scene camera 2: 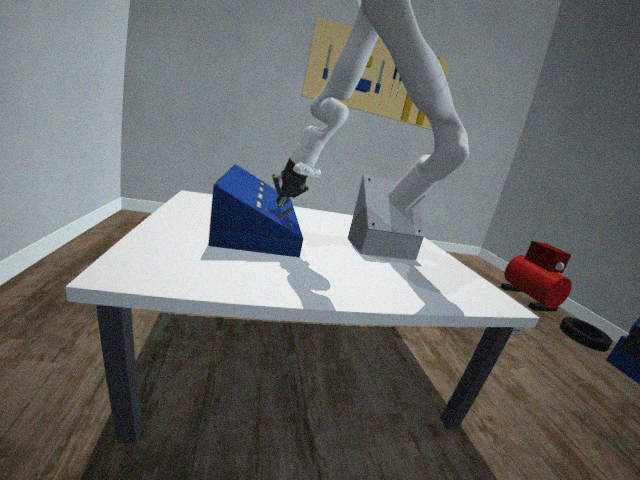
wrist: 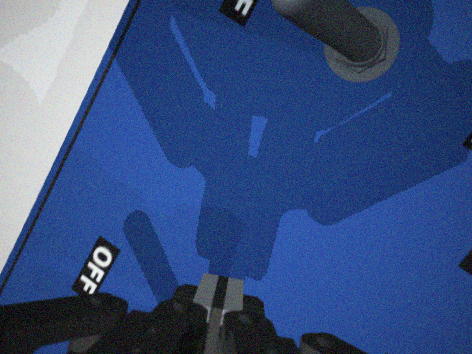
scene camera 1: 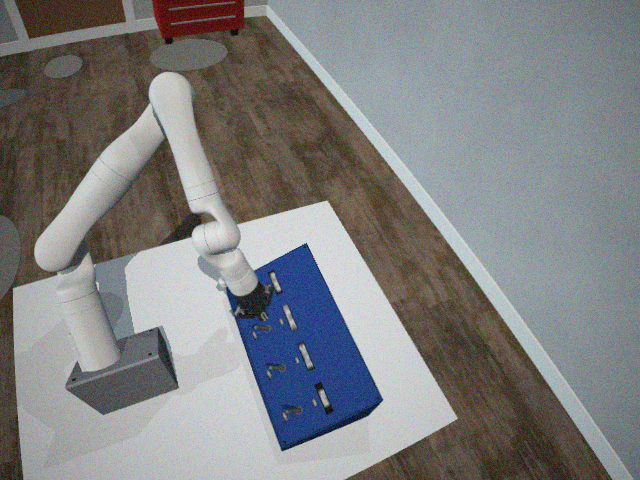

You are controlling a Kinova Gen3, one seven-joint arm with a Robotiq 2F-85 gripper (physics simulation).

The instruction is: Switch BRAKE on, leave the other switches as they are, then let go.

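Places are measured from the arm's base along level axes (x ahead, y left, z up), in millimetres.
Pixels of known places: gripper, fingertip midpoint: [scene camera 2: 279, 205] [wrist: 218, 305] [scene camera 1: 264, 318]; arm's base, origin of the base link: [scene camera 2: 399, 198] [scene camera 1: 103, 361].
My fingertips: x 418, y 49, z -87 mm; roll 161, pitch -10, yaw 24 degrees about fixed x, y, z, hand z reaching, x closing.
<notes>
Ahead of a thing's pixels: the offset from my fingertips to its middle. "pt": to the spot under its first point. Level surfaces: height alone.
The blue sloped console {73 mm ahead, 83 mm right, 43 mm down} [scene camera 1: 330, 335] [scene camera 2: 240, 227] stands on the white table and carries a row of grey toggle levers. Three levers show in scene camera 1: one {pt 15 mm back, 31 mm right, 9 mm up} [scene camera 1: 262, 328] beside the fingertips, a middle one {pt 9 mm back, 149 mm right, 10 mm up} [scene camera 1: 277, 367] and a near one {pt 2 mm back, 268 mm right, 10 mm up} [scene camera 1: 294, 410]. A lever {24 mm back, 93 mm left, 6 mm up} [wrist: 340, 32] at the top of the wrist view leans toward a partly cut-off label. An OFF label {pt 38 mm back, 26 mm right, 30 mm down} [wrist: 97, 265] shows lower left. No BRAKE name is readable. My gripper [scene camera 1: 264, 316] [scene camera 2: 281, 202] [wrist: 218, 305] is shut and empty, low over the console's lever row; it hides the nearest lever in the wrist view.
Silver slot-shaped parts {pt 73 mm ahead, 142 mm right, 16 mm up} [scene camera 1: 306, 355] run in a row beside the levers. The arm's grey wedge base [scene camera 1: 129, 372] [scene camera 2: 387, 242] stands on the white table {105 mm down} [scene camera 1: 206, 434] [scene camera 2: 180, 289], apart from the console. A tool board [scene camera 2: 315, 56] hangs on the wall behind.
</notes>
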